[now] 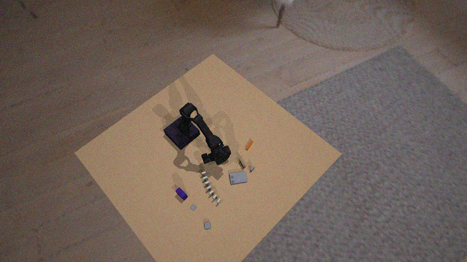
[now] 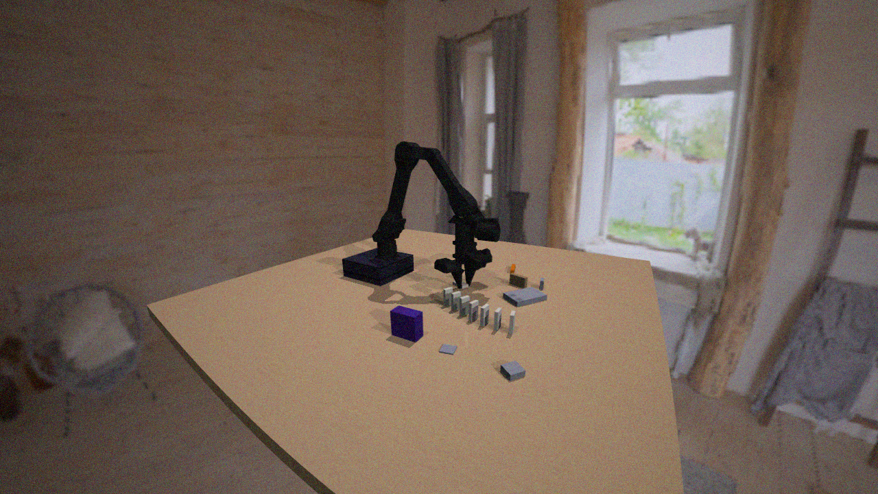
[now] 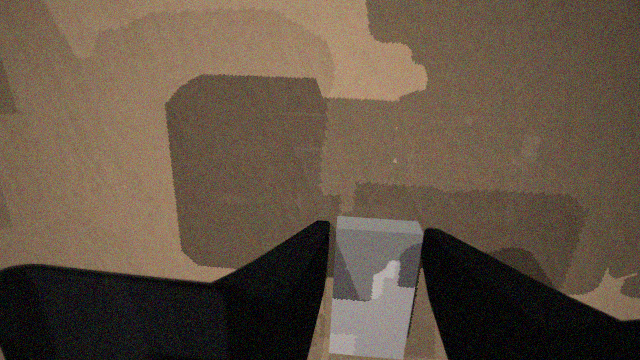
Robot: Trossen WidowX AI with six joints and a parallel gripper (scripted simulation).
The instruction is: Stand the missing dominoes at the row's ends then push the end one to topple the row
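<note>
Now: gripper tip 140 mm short of the brown block, 100 mm to the right of it and 20 mm below it. The rest, counted from my gripper tip: flat blue-grey slab: 190 mm ahead, 20 mm to the left, 10 mm above; then purple block: 40 mm ahead, 320 mm to the right, 30 mm above; then orange bar: 70 mm ahead, 230 mm to the left, 10 mm above.
</note>
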